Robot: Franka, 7 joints.
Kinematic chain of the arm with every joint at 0, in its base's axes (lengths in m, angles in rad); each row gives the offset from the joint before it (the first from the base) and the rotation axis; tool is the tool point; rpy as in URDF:
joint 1: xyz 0 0 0.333 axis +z
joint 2: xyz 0 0 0 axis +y
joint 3: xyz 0 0 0.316 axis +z
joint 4: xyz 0.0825 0 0 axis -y
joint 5: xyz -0.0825 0 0.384 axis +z
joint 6: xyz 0 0 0 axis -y
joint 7: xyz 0.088 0 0 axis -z
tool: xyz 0 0 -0.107 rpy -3.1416 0 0
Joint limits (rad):
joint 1: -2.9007..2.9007
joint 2: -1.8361..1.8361
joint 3: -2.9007..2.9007
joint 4: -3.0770..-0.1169
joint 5: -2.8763..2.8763
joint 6: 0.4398..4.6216
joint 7: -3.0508..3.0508
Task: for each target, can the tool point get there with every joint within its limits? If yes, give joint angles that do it. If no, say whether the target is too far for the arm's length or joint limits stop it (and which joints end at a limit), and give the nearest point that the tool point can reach.
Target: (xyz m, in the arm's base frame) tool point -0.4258 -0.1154 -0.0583
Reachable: yes | joints -2.2599 1.4232 -0.3131 -1.6148 -0.9189 1.1089 -2.1579
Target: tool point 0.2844 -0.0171 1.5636
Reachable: no: too far | nearest point 0.1932 -0.0116 1.1688 | short by 0.405 m
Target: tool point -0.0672 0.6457 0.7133
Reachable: yes | joints -0.4865 -1.0407 1.1993 -1.5063 -0.6798 3.2177 -0.4634
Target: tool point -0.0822 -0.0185 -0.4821
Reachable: no: joint limits stop it (at a limit: joint 1, joint 2) | nearest point -0.1249 -0.0293 -0.3377 | short by 0.151 m
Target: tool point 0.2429 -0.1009 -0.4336
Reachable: no: joint limits stop it (at a limit: joint 2) | nearest point 0.2452 -0.1018 -0.3605 | short by 0.073 m
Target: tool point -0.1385 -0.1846 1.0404
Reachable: yes | joints 0.3736 -0.2080 -2.0806 -0.6545 -0.1405 4.2094 -0.9790
